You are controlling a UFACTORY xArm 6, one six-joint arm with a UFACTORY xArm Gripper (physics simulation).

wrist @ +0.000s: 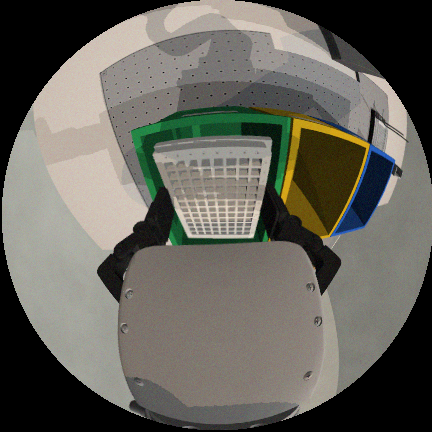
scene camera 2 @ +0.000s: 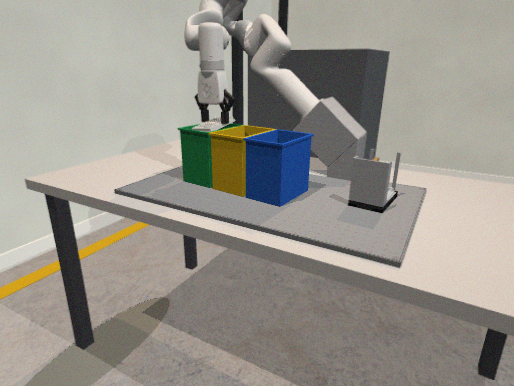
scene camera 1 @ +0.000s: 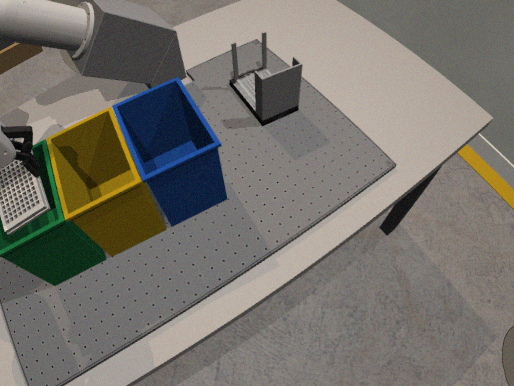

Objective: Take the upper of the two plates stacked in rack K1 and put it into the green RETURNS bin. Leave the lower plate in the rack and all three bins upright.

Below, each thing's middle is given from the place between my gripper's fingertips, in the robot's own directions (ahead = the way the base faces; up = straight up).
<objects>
My gripper is now 10 cm above the green bin (scene camera 2: 195, 145) and 2 cm short of it. Also, from my hand: blue bin (scene camera 1: 175, 150) 26 cm to the left, 10 cm below, 5 cm ahead; then yellow bin (scene camera 1: 100, 189) 13 cm to the left, 10 cm below, 3 cm ahead.
</objects>
